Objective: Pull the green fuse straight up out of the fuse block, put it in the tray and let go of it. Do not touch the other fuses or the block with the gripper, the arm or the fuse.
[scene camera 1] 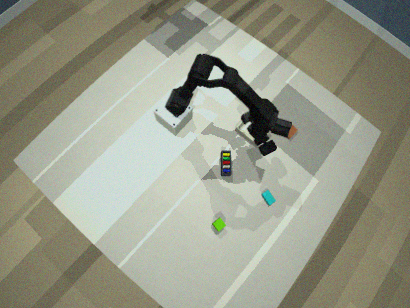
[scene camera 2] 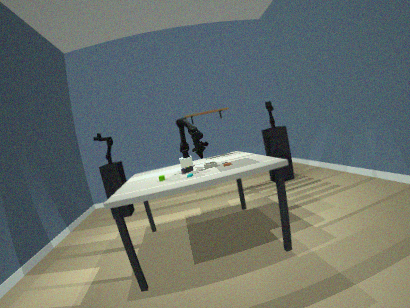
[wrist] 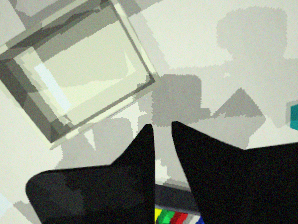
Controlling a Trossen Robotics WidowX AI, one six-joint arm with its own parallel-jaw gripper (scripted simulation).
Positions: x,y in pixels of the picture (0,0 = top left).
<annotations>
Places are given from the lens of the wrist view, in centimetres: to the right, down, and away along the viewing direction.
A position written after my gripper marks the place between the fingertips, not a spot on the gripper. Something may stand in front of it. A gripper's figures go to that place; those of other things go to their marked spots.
my gripper [wrist: 161,128]: 1, 1, 12
shallow pale tray [wrist: 71,71]: -8, -4, 18
</annotations>
